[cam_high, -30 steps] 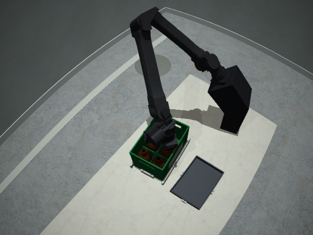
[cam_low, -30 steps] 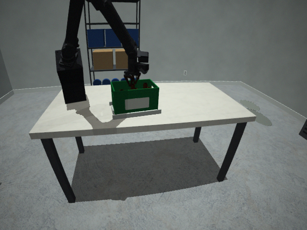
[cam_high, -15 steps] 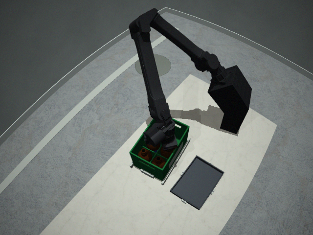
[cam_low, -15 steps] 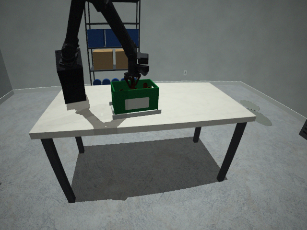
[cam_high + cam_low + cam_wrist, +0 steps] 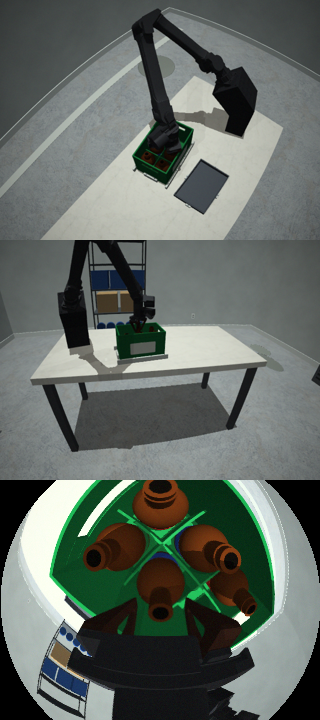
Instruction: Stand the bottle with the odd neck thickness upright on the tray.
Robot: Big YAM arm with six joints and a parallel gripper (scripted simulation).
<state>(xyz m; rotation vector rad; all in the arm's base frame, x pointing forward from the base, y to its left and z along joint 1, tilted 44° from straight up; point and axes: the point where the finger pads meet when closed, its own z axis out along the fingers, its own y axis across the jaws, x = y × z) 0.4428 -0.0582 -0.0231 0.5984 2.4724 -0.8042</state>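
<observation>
The crate lies 10 mm ahead of my hand, 40 mm to the right of it and 70 mm below it. Round my hand: tray (10 mm ahead, 220 mm to the left, 140 mm below).
</observation>
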